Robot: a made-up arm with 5 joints.
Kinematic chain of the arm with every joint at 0, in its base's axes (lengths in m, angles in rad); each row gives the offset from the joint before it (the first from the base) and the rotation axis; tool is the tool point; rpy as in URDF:
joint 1: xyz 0 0 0.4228 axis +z
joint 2: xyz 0 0 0 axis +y
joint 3: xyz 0.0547 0 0.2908 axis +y
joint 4: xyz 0.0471 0 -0.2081 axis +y
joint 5: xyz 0.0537 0 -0.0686 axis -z
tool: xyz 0 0 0 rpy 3.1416 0 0
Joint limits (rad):
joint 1: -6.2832..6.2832
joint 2: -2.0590..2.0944
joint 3: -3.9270..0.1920
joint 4: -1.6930..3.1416
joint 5: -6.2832..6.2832
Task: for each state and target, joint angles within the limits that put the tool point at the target. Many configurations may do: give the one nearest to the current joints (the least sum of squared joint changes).
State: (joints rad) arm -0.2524 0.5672 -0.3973 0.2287 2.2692
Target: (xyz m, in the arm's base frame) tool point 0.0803 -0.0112 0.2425
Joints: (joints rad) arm -0.1386 1.2812 -0.2289 0.3076 2.2692
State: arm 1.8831 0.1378 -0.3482 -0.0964 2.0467
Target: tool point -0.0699 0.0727 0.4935
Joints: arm 2.3366 -0.5306 0.1592 -0.1716 2.0467
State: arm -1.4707 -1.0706 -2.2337 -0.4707 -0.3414
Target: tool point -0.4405 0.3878 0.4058
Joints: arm -0.7219 -1.7838 -2.5799 -0.1081 -0.3414
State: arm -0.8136 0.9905 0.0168 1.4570 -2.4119
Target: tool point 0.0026 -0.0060 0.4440
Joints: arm -1.1619 0.5488 0.1920 1.3442 -2.4119
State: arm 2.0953 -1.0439 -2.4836 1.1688 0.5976
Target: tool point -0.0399 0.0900 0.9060
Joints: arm 1.9881 -0.4911 -1.9335 1.3663 0.5976
